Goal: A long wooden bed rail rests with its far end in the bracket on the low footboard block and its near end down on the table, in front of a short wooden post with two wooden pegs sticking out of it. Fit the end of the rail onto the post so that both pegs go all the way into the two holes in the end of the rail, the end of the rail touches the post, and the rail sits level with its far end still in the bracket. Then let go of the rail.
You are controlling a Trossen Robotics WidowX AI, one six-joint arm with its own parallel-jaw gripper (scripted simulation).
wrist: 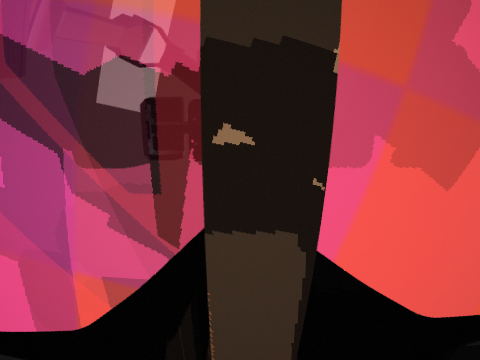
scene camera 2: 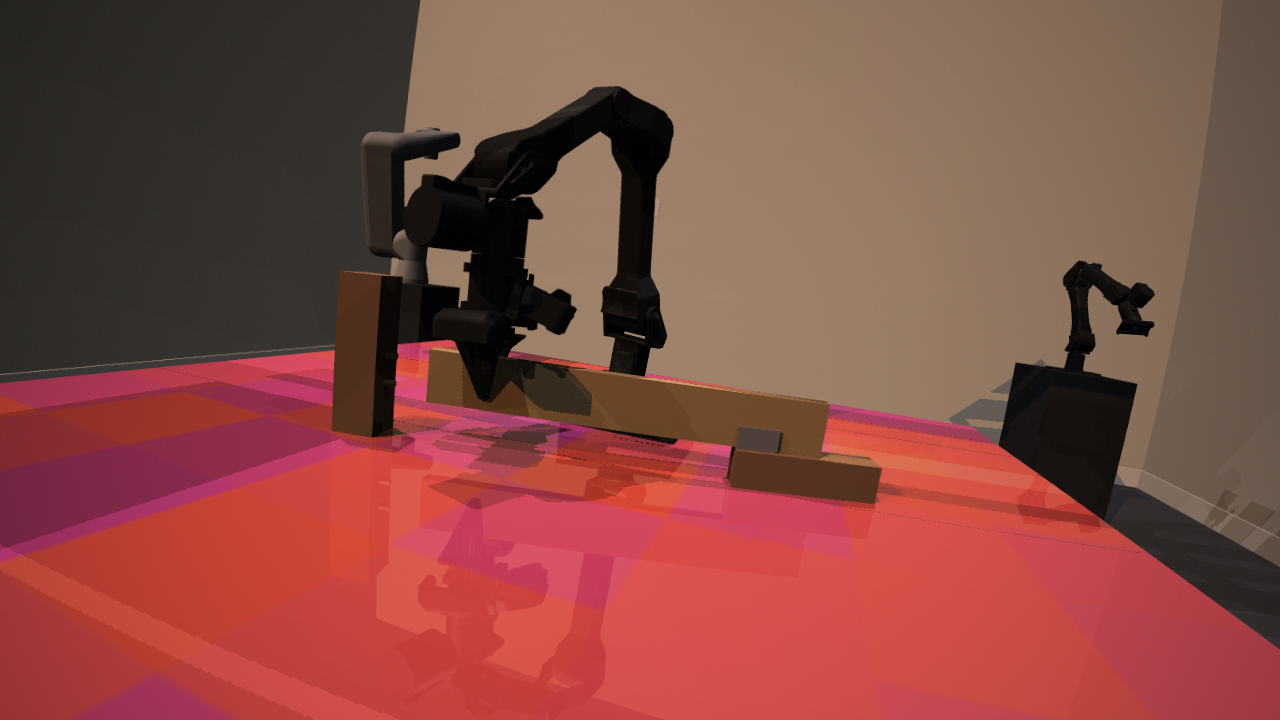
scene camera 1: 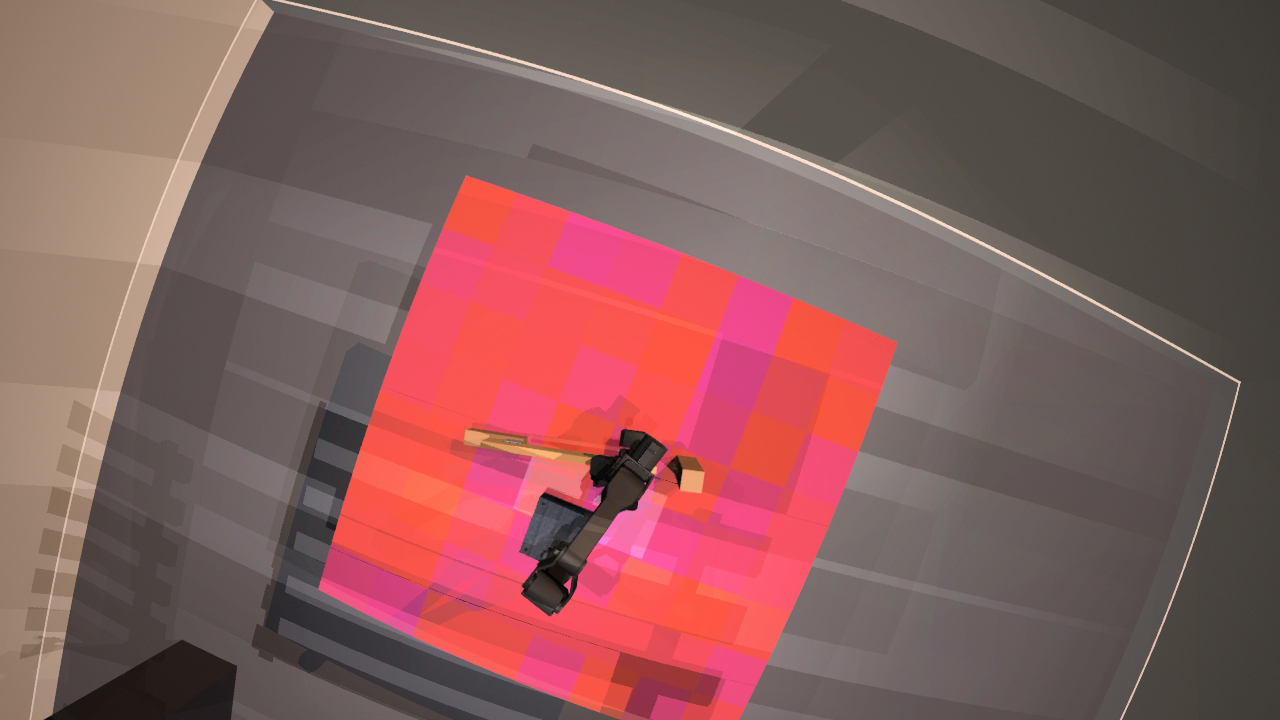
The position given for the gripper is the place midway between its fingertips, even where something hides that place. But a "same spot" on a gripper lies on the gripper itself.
The gripper shows in the wrist view, in scene camera 2 and in scene camera 1 point(630, 463). A wooden bed rail shows in the wrist view point(268, 83), in scene camera 2 and in scene camera 1. One and the same spot on the gripper: point(wrist: 171, 308) is point(scene camera 2: 505, 356). The same spot on the wooden bed rail: point(scene camera 2: 701, 413) is point(scene camera 1: 537, 447).
